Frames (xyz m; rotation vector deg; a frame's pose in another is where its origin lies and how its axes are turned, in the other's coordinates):
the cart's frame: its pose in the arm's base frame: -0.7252 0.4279 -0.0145 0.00 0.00 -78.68
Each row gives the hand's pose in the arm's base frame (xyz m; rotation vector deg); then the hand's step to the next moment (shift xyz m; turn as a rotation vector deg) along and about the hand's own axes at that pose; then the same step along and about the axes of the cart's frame.
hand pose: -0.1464 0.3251 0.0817 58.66 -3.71 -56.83
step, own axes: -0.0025 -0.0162 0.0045 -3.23 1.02 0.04
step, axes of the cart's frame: 0.0008 -0.0147 -0.0085 -2.63 -0.73 2.01
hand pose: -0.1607 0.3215 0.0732 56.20 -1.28 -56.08
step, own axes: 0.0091 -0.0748 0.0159 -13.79 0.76 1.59
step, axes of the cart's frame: 0.0202 -0.0577 -0.0469 -10.21 -6.45 6.88
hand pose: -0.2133 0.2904 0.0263 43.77 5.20 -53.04
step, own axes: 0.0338 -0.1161 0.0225 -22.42 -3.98 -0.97
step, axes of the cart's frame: 0.0639 -0.0857 -0.0608 -17.54 -13.40 5.67
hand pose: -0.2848 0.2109 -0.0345 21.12 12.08 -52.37
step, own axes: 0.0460 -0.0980 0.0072 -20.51 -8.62 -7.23
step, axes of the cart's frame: 0.0790 -0.0679 -0.0303 -16.63 -16.36 -1.73
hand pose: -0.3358 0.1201 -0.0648 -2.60 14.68 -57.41
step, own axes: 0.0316 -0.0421 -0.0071 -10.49 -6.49 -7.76
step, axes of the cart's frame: 0.0437 -0.0295 -0.0064 -8.25 -11.14 -4.50
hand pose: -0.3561 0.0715 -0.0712 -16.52 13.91 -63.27
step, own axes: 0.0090 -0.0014 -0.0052 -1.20 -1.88 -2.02
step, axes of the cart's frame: 0.0093 -0.0009 -0.0048 -0.62 -2.70 -1.18
